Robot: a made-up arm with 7 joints.
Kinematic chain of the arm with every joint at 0, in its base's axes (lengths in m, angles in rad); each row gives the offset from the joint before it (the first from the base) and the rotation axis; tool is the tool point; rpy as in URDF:
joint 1: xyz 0 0 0 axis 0.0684 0.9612 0.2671
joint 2: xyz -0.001 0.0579 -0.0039 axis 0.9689 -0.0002 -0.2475
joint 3: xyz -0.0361 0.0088 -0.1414 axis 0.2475 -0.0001 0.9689
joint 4: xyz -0.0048 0 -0.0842 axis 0.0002 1 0
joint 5: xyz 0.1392 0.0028 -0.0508 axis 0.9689 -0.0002 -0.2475
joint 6: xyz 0.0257 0 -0.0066 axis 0.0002 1 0
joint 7: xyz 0.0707 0 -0.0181 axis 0.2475 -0.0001 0.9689
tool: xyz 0 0 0 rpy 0 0.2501 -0.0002
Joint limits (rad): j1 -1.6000..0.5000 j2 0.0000..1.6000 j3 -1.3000..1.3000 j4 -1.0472..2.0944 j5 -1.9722..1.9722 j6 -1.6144..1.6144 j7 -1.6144..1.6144
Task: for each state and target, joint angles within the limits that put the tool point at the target. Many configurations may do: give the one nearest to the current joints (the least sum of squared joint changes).
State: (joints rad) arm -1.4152 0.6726 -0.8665 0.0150 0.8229 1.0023 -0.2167
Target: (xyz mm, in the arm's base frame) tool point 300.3 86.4 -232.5
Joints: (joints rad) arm -0.7699 0.7901 -1.1607 0.0232 0.7665 1.0400 -0.2167
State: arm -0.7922 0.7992 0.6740 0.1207 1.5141 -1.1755 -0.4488
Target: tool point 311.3 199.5 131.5
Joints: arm -1.2378 0.8081 0.5492 0.0972 1.5176 -1.0850 -0.4488
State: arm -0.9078 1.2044 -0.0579 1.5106 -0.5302 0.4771 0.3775
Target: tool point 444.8 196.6 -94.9
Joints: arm -1.2150 0.6807 -0.1828 0.8849 -0.6477 0.5665 0.3775
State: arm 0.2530 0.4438 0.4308 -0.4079 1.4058 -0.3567 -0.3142
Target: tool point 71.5 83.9 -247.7
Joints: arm 0.5000 0.2589 -0.0302 -0.4842 1.4017 -0.5465 -0.3142
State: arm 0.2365 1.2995 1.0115 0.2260 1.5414 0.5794 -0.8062
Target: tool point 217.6 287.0 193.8
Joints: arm -0.4165 1.6000 0.5519 0.0478 1.5340 0.2397 -0.8062
